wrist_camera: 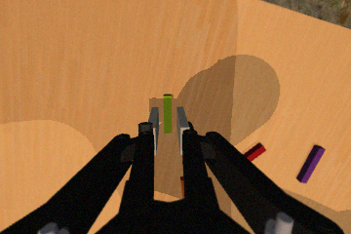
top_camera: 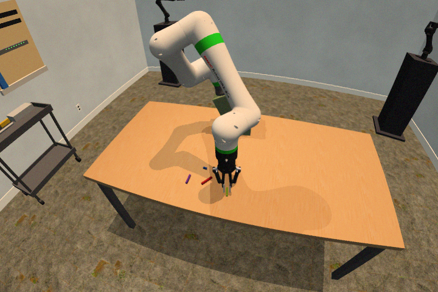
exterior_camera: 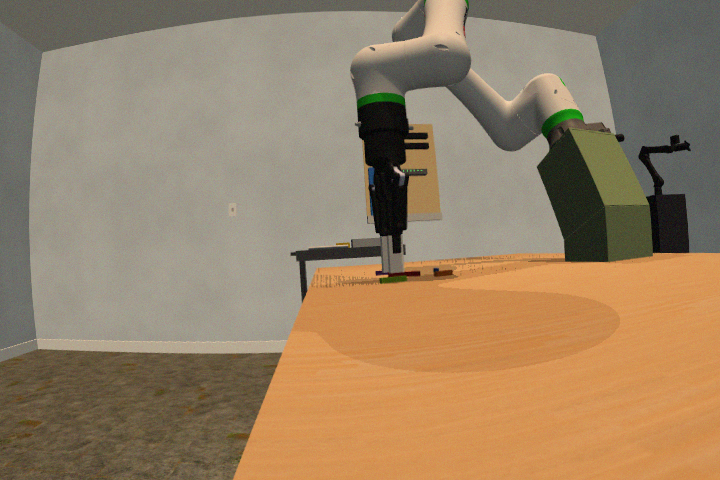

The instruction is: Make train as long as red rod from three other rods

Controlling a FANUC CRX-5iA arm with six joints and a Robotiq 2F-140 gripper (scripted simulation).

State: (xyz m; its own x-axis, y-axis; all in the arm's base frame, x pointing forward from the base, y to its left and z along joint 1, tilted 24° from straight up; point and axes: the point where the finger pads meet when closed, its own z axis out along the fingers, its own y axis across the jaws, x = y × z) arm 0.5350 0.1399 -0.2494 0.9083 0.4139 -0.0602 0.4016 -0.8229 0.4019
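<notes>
Now: the lime rod 5 cm below my hand. From my hand the other things lie so: red rod: 2 cm behind, 13 cm to the right, 5 cm below; purple rod: 1 cm ahead, 23 cm to the right, 5 cm below; orange rod: 10 cm behind, 7 cm to the right, 5 cm below.
</notes>
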